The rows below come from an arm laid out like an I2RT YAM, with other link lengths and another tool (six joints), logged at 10 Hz.
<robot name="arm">
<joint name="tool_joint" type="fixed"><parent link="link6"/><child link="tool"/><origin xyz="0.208 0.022 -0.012" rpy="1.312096 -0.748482 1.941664"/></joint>
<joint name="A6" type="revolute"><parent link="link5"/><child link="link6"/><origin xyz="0.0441 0 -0.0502" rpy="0 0 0"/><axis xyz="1 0 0"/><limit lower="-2.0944" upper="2.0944"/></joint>
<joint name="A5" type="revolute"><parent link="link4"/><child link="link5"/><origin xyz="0.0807 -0.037 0.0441" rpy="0 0 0"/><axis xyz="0 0 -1"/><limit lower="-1.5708" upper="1.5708"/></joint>
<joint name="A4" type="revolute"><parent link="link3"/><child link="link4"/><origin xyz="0.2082 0.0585 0.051" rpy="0 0 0"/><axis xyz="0 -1 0"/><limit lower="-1.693" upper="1.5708"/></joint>
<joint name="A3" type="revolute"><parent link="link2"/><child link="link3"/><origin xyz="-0.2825 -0.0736 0" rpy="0 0 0"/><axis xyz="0 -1 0"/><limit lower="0" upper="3.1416"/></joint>
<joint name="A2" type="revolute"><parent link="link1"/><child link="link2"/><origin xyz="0.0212 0.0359 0.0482" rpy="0 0 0"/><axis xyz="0 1 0"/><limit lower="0" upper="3.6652"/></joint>
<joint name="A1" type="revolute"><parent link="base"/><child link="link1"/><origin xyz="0 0 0.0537" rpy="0 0 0"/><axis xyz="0 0 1"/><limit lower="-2.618" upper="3.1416"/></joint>
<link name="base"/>
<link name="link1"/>
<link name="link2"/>
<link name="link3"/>
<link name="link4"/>
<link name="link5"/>
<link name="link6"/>
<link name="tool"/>
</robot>
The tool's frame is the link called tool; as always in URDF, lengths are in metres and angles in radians.
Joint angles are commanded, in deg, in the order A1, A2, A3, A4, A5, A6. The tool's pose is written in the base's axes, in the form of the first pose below.
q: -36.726 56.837 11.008 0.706 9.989 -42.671
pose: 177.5 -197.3 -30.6; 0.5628 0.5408 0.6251; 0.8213 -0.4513 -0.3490; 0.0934 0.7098 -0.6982
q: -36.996 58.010 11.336 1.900 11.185 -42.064
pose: 177.0 -204.7 -28.2; 0.5845 0.5272 0.6168; 0.8069 -0.4580 -0.3731; 0.0858 0.7158 -0.6930
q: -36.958 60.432 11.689 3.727 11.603 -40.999
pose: 180.2 -208.6 -29.2; 0.5980 0.5161 0.6132; 0.7960 -0.4717 -0.3793; 0.0935 0.7149 -0.6929
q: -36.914 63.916 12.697 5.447 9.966 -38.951
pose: 191.0 -206.6 -32.1; 0.5988 0.4985 0.6268; 0.7889 -0.5022 -0.3542; 0.1382 0.7066 -0.6940
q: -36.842 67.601 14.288 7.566 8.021 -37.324
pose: 207.0 -206.7 -31.3; 0.5901 0.4797 0.6494; 0.7866 -0.5225 -0.3289; 0.1815 0.7049 -0.6857
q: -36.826 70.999 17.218 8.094 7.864 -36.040
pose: 219.9 -214.7 -26.4; 0.5982 0.4627 0.6543; 0.7763 -0.5371 -0.3300; 0.1987 0.7053 -0.6805
